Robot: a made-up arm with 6 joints. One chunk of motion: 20 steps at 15 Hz.
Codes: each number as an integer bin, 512 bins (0 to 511) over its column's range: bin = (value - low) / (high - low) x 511, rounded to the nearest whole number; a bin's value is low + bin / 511 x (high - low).
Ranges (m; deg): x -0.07..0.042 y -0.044..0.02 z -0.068..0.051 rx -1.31..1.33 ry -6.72..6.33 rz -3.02..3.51
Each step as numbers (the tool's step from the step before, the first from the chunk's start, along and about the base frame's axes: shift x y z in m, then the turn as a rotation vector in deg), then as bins.
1 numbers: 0.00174 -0.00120 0.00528 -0.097 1.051 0.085
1 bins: 327 342 315 235 304 243
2 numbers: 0.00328 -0.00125 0.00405 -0.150 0.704 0.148
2 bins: 334 341 309 225 291 248
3 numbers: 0.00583 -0.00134 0.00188 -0.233 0.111 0.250
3 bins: 346 341 300 208 267 256
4 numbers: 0.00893 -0.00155 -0.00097 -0.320 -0.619 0.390
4 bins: 360 339 288 192 239 267
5 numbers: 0.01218 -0.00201 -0.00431 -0.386 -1.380 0.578
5 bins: 375 335 273 179 209 282
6 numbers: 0.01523 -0.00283 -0.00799 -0.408 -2.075 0.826
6 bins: 389 329 258 175 182 301
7 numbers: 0.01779 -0.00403 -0.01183 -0.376 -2.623 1.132
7 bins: 401 319 241 181 160 325
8 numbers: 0.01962 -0.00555 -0.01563 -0.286 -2.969 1.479
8 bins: 409 307 225 198 147 352
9 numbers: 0.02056 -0.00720 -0.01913 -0.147 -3.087 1.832
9 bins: 413 294 210 225 142 380
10 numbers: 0.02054 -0.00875 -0.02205 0.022 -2.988 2.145
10 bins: 413 281 197 258 146 404
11 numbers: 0.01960 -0.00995 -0.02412 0.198 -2.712 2.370
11 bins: 409 272 188 292 157 422
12 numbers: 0.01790 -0.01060 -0.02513 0.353 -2.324 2.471
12 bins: 401 267 184 322 172 430
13 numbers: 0.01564 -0.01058 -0.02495 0.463 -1.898 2.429
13 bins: 391 267 185 343 189 426
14 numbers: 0.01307 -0.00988 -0.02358 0.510 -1.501 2.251
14 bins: 379 272 191 352 204 412
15 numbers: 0.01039 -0.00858 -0.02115 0.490 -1.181 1.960
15 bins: 367 283 201 348 217 390
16 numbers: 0.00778 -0.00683 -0.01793 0.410 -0.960 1.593
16 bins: 355 297 215 333 226 361
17 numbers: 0.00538 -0.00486 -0.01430 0.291 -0.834 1.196
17 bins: 344 313 231 310 230 330
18 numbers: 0.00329 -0.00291 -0.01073 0.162 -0.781 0.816
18 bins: 334 328 246 285 233 300
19 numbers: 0.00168 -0.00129 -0.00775 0.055 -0.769 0.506
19 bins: 327 341 259 264 233 276
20 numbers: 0.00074 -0.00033 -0.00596 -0.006 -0.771 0.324
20 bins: 323 349 266 252 233 262
